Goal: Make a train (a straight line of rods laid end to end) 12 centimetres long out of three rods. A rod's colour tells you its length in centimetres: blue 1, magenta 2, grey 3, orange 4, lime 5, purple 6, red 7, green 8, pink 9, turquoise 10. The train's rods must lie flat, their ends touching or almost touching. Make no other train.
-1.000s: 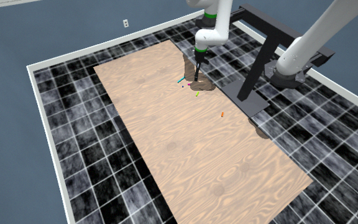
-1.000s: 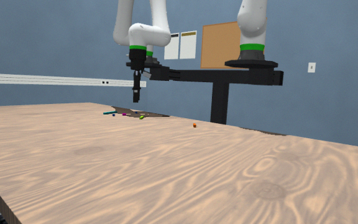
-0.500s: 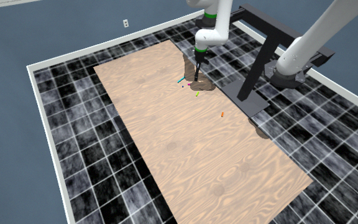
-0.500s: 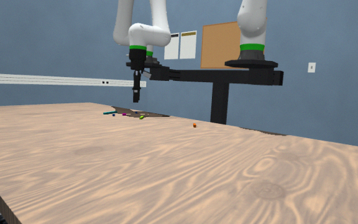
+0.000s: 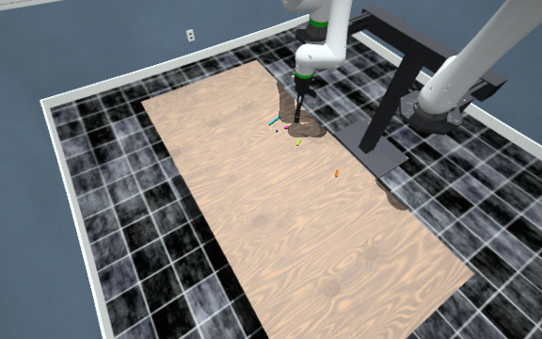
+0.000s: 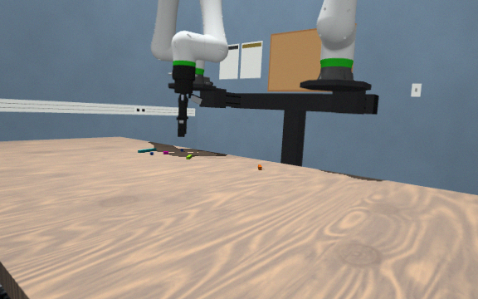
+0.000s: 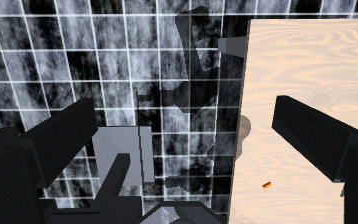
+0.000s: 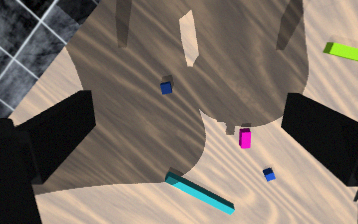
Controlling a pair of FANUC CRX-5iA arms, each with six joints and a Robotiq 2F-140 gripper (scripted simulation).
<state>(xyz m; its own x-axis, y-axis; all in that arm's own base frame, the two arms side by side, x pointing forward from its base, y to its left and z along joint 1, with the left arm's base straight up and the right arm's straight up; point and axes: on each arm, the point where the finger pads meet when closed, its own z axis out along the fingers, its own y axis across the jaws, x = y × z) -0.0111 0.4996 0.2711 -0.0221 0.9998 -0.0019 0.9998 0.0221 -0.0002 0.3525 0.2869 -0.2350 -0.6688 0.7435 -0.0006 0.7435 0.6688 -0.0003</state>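
Now: the lime rod 9 cm ahead of my right hand, 14 cm to the left of it and 8 cm below it. The rest, counted from my right hand: magenta rod 9 cm ahead, 8 cm below; then orange rod 6 cm ahead, 42 cm to the left, 8 cm below; then turquoise rod 11 cm ahead, 9 cm to the right, 8 cm below.
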